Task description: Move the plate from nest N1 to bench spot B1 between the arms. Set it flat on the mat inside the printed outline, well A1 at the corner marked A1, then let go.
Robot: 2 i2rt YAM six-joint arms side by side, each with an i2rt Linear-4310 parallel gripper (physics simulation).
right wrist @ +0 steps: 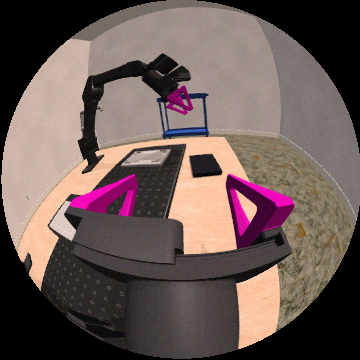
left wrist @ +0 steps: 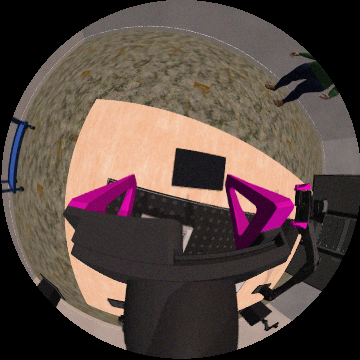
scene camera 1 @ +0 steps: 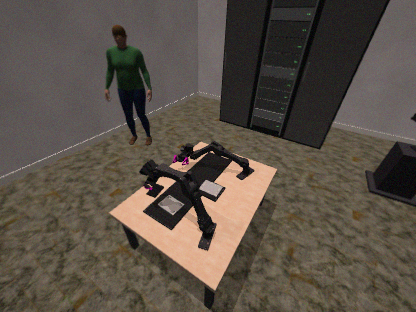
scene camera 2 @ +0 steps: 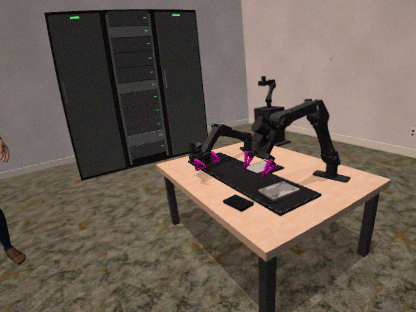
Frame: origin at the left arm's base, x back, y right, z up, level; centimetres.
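Where they show: left gripper, between the fingertips: (right wrist: 188, 111) (left wrist: 180, 178) (scene camera 1: 149, 183) (scene camera 2: 253, 173); right gripper, between the fingertips: (right wrist: 181, 178) (left wrist: 294, 206) (scene camera 1: 177, 163) (scene camera 2: 212, 163); left arm's base, origin of its link: (right wrist: 93, 163) (scene camera 1: 207, 235) (scene camera 2: 331, 176); right arm's base, origin of its link: (left wrist: 261, 287) (scene camera 1: 245, 173).
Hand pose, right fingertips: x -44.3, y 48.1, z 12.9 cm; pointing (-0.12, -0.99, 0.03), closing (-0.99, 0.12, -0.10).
Things, the pixels of their top centre, and the offset from my right fingertips. Level surfaces: height alone.
- flat black block, centre of its top: (left wrist: 200, 169) (right wrist: 203, 161) (scene camera 2: 238, 201) (scene camera 1: 155, 189) dy -24.8, dx -8.9, dz -11.4 cm
- grey nest with raised corners, centre of its top: (right wrist: 144, 154) (scene camera 2: 278, 188) (scene camera 1: 170, 203) dy -34.7, dx +10.6, dz -9.8 cm
- white panel with a dark border, centre of its top: (right wrist: 66, 216) (scene camera 2: 260, 166) (scene camera 1: 210, 187) dy -7.2, dx +33.7, dz -11.4 cm
- perforated board, height of its surface: dz -11.6 cm
- table, height of its surface: dz -12.9 cm
A flat black block (scene camera 1: 154, 190) (scene camera 2: 238, 202) (left wrist: 199, 169) (right wrist: 205, 165), apparently the plate, lies on the table beside the perforated black board. A grey nest with raised corners (scene camera 1: 171, 204) (scene camera 2: 279, 190) (right wrist: 146, 157) sits on the board; no plate shows in it. A white panel with a dark border (scene camera 1: 212, 188) (right wrist: 62, 220), apparently the mat, lies between the arms; its outline and A1 mark are unreadable. My left gripper (scene camera 2: 255, 171) (left wrist: 180, 178) is open and empty, raised above and apart from the block. My right gripper (scene camera 1: 180, 161) (scene camera 2: 207, 161) (right wrist: 181, 178) is open and empty.
The perforated board (scene camera 1: 160, 217) (right wrist: 160, 190) runs lengthwise along the table (scene camera 1: 235, 212) (scene camera 2: 340, 197). A person (scene camera 1: 127, 65) stands beyond the table. A server rack (scene camera 2: 90, 90) stands against the wall. A blue cart (right wrist: 185, 132) stands past the table's far end.
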